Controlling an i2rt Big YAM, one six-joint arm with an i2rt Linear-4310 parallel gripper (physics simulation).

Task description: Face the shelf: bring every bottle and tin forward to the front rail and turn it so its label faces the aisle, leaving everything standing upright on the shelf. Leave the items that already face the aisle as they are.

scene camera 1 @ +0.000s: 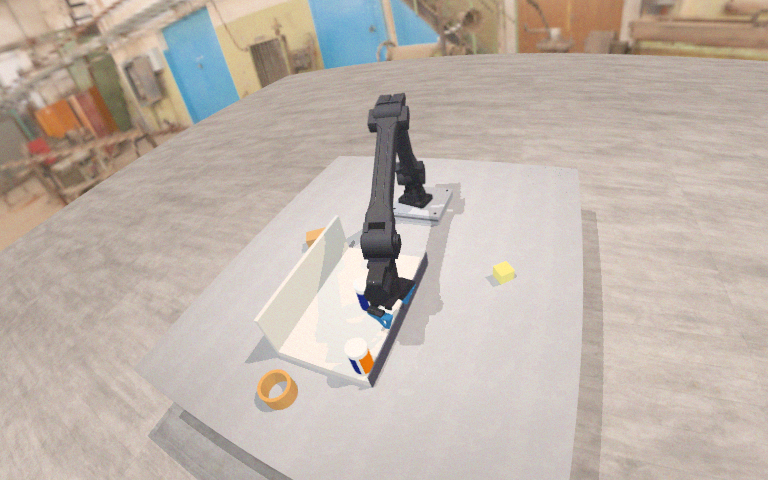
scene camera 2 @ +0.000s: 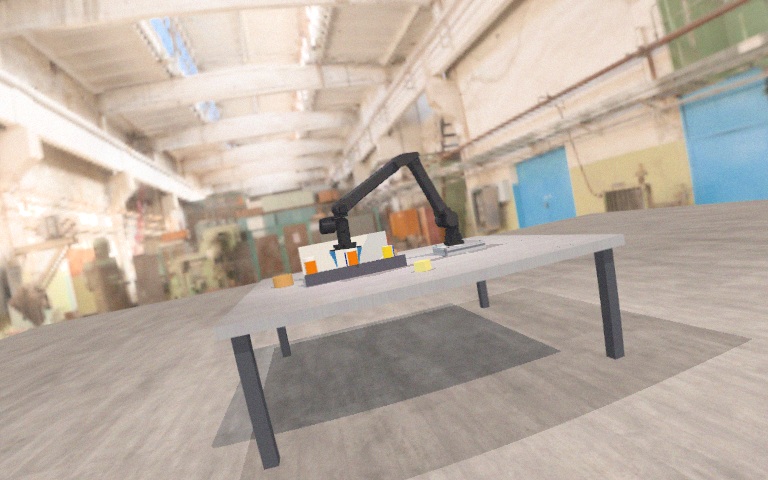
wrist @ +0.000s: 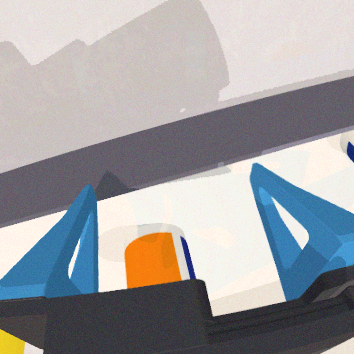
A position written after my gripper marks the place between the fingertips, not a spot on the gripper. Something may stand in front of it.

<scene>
My gripper (scene camera 1: 396, 315) is open and touches a dark front rail (scene camera 2: 356, 270). Further things: a cream shelf tray (wrist: 216, 210).
My gripper also shows in the wrist view (wrist: 173, 180). The dark front rail also shows in the wrist view (wrist: 198, 143).
</scene>
